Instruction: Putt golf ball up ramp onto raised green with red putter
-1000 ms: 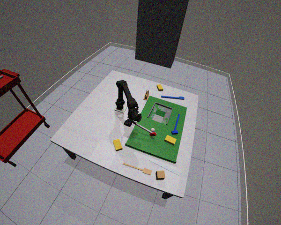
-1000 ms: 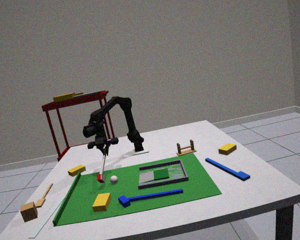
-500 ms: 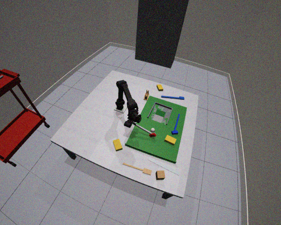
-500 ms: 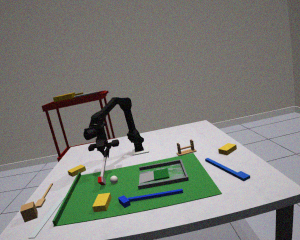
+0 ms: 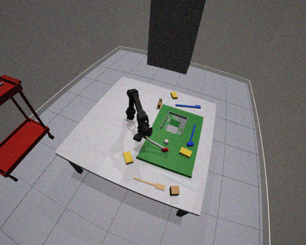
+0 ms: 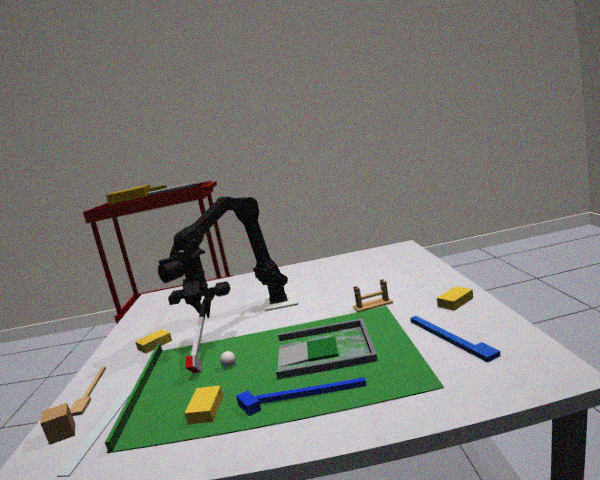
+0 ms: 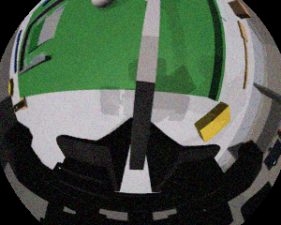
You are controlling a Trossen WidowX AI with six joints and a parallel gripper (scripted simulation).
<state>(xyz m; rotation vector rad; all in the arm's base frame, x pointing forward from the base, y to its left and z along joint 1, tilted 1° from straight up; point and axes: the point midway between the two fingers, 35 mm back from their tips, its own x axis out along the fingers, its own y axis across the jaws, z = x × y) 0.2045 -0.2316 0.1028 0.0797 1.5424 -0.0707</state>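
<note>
The red putter is 120 mm ahead of my gripper tip and 10 mm to the right of it. From my gripper tip the other things lie so: green mat (270 mm ahead, 190 mm to the left, 70 mm below); then white golf ball (210 mm ahead, 70 mm to the left, 50 mm below); then blue putter (440 mm ahead, 240 mm to the left, 60 mm below).
</note>
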